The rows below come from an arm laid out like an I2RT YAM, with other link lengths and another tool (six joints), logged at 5 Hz.
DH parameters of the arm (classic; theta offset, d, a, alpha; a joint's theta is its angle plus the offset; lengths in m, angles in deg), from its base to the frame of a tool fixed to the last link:
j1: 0 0.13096 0.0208 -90
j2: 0 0 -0.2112 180
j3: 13.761 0 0.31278 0
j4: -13.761 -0.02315 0.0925 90
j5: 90 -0.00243 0 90
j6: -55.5 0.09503 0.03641 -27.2
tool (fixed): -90 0.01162 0 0
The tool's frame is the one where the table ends.
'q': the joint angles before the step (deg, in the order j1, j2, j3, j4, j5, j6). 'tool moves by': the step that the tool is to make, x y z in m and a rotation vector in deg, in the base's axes. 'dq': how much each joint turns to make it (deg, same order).
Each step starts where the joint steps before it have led.
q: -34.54, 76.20, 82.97, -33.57, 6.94, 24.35
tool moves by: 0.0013, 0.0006, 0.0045, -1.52, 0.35, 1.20
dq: 0.00, -0.16, 0.11, 0.52, -0.43, -1.85
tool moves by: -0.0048, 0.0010, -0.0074, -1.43, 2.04, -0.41
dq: 0.00, -1.49, -2.57, 0.44, 1.41, -1.92
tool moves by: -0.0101, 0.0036, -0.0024, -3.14, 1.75, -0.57
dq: -0.01, -3.36, -4.05, 1.49, 2.09, -3.00
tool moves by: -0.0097, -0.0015, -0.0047, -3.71, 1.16, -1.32
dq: -0.52, -3.07, -4.74, 3.43, 2.29, -3.08
